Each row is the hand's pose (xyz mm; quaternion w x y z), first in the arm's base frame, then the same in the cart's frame.
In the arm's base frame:
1: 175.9 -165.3 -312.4 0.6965 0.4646 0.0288 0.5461
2: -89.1 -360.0 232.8 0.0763 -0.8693 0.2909 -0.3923
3: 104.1 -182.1 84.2 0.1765 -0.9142 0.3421 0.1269
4: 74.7 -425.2 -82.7 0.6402 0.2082 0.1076 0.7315
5: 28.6 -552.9 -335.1 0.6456 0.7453 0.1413 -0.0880
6: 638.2 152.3 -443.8 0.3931 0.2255 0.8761 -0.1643
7: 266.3 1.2 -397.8 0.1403 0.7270 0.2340 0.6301
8: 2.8 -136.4 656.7 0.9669 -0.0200 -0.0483 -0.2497
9: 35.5 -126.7 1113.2 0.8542 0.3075 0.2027 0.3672
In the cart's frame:
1: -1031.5 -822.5 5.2 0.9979 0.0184 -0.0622 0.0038
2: -1077.2 -263.6 306.6 0.5143 0.4523 -0.5334 0.4963
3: -916.7 -507.0 228.8 0.1624 0.5295 -0.8051 0.2124
4: -1199.8 -594.7 229.5 0.9625 -0.1053 0.2208 0.1173
5: -1422.6 -726.3 106.3 0.7237 0.3419 -0.4045 -0.4425
6: -653.5 -1257.1 19.1 0.3325 0.5063 0.3942 -0.6911
7: -891.1 -947.0 -84.2 0.7769 0.5469 0.0027 0.3121
8: -690.3 -53.3 517.0 0.5264 -0.4287 -0.1882 -0.7097
9: -494.4 223.1 824.8 0.9522 -0.0470 0.0655 -0.2948

